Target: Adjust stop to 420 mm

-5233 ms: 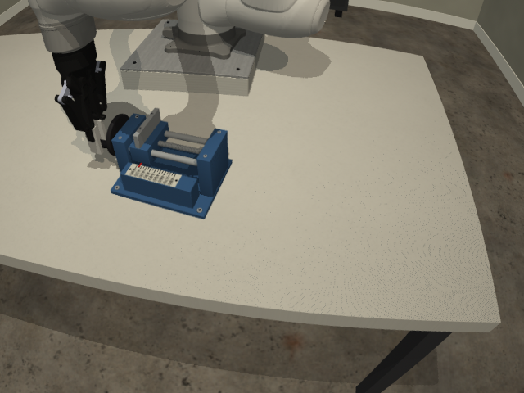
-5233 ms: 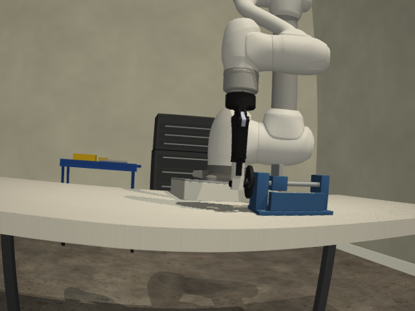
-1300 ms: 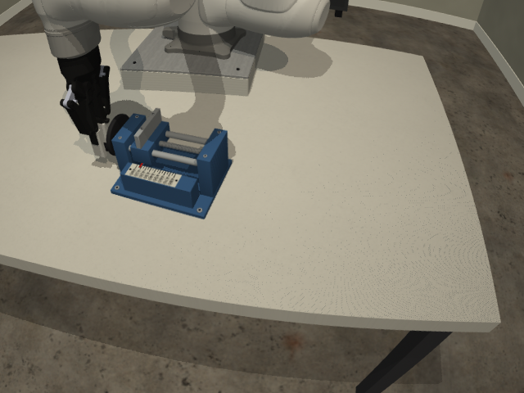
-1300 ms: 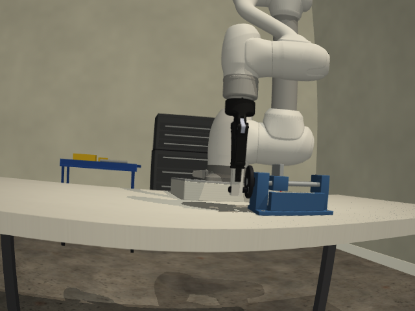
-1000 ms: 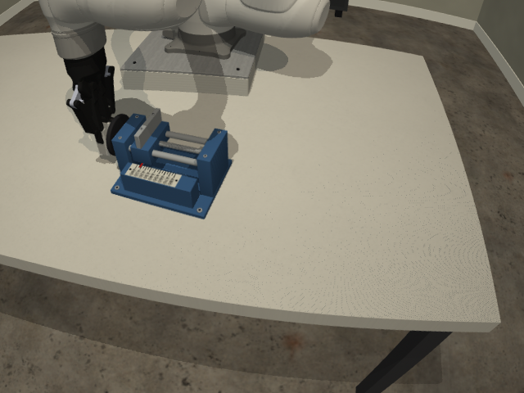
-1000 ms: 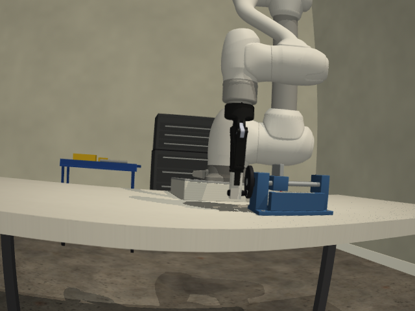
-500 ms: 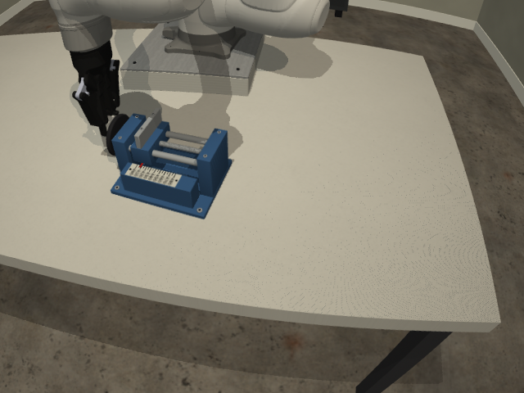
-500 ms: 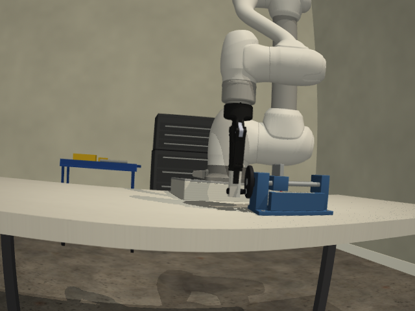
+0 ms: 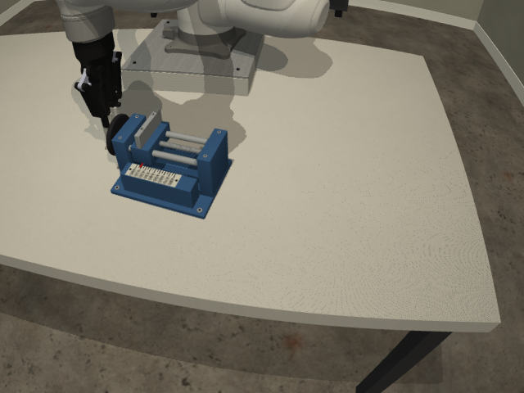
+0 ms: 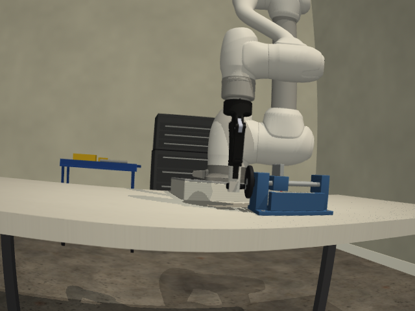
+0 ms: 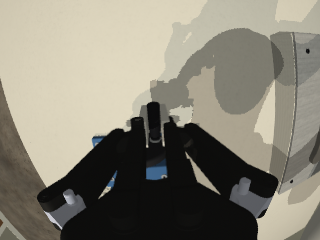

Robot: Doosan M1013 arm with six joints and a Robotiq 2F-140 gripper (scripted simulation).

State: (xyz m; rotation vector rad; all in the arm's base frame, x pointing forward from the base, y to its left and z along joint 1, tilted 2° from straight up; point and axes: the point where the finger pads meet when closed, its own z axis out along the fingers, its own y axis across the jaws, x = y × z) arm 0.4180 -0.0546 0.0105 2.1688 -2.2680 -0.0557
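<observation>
The stop block is 11 cm to the left of my hand, 4 cm ahead of it and 1 cm above it. Round my hand: black handwheel 2 cm to the left, 2 cm below, 1 cm ahead.
</observation>
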